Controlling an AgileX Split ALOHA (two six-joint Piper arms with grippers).
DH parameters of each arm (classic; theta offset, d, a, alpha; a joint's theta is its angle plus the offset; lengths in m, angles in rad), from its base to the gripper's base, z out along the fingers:
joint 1: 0 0.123 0 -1.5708
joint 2: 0.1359 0 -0.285 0
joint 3: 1.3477 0 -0.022 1.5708
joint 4: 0 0.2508 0 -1.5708
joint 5: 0 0 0.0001 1.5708
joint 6: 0 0.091 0 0
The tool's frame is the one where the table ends.
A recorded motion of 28 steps. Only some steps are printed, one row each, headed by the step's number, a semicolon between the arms.
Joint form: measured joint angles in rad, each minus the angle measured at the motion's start. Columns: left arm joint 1, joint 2, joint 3, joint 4, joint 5, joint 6; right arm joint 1, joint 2, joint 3, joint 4, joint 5, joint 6.
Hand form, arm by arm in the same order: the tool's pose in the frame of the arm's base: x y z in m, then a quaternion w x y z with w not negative. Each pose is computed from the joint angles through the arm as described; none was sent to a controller.
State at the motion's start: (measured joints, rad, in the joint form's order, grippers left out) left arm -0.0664 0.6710 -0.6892 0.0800 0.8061 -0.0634; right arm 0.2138 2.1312 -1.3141 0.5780 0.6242 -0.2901
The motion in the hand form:
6: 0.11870 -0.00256 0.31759 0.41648 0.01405 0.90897 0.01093; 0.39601 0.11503 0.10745 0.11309 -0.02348 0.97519 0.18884
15: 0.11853 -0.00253 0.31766 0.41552 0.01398 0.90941 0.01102; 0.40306 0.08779 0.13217 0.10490 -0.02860 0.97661 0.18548
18: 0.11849 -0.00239 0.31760 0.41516 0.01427 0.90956 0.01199; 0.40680 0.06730 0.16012 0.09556 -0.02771 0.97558 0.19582
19: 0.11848 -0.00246 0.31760 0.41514 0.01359 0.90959 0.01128; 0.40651 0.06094 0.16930 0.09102 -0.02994 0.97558 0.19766
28: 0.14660 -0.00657 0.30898 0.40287 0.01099 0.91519 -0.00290; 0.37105 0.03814 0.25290 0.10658 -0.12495 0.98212 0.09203
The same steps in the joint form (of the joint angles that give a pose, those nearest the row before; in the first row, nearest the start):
6: 0.0000 0.0000 0.0000 0.0000 0.0137 0.0000; -0.0021 0.0055 -0.0047 0.0092 -0.0067 0.0073
15: 0.0001 0.0000 -0.0009 -0.0001 0.0167 0.0001; -0.0740 -0.0336 -0.0534 -0.0520 0.1133 0.0113
18: 0.0001 0.0000 -0.0008 0.0019 0.0175 0.0001; -0.1321 -0.0719 -0.1107 -0.0684 0.2424 0.0114
19: 0.0000 0.0000 -0.0009 0.0010 0.0176 -0.0011; -0.1492 -0.0856 -0.1275 -0.0768 0.2866 0.0103
28: 0.0000 0.1193 -0.0047 -0.0280 -0.0726 -0.0023; -0.1595 -0.3102 -0.1456 -0.3556 0.4799 0.0102

